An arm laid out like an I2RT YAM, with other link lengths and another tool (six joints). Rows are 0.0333 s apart.
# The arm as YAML. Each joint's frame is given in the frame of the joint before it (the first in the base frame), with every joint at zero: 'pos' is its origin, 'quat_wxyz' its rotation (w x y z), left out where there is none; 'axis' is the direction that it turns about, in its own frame. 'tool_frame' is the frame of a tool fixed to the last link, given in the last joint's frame.
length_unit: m
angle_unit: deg
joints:
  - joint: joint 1
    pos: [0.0, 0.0, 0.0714]
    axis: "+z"
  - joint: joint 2
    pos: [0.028, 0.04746, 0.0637]
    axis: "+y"
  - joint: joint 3
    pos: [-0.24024, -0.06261, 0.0]
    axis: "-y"
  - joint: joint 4
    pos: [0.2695, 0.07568, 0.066]
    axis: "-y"
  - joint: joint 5
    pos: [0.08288, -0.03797, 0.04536]
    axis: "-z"
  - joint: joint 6
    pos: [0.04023, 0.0, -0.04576]
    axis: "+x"
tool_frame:
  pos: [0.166, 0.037, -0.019]
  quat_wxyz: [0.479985, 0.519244, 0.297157, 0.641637]
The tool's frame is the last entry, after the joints.
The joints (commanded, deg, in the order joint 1, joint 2, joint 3, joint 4, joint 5, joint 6), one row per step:
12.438 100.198 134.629 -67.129 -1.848 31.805
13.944 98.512 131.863 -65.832 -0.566 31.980
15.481 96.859 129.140 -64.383 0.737 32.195
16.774 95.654 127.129 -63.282 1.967 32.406
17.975 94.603 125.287 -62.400 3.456 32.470
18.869 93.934 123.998 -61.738 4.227 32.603
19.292 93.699 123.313 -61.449 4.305 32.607
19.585 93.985 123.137 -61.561 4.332 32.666
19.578 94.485 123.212 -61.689 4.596 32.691
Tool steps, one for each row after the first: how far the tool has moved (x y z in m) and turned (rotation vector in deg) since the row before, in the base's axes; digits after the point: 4 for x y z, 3 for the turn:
-0.0052 0.0075 -0.0019 -0.480 -0.332 0.332
-0.0050 0.0076 -0.0014 -0.401 -0.497 0.321
-0.0038 0.0059 -0.0012 -0.370 -0.419 0.138
-0.0033 0.0042 -0.0023 -0.668 -0.308 -0.099
-0.0025 0.0043 -0.0019 -0.261 -0.141 0.168
-0.0013 0.0031 -0.0022 -0.088 0.140 0.355
0.0001 0.0026 -0.0042 -0.156 0.549 0.239
0.0023 -0.0003 -0.0041 -0.299 0.478 -0.243

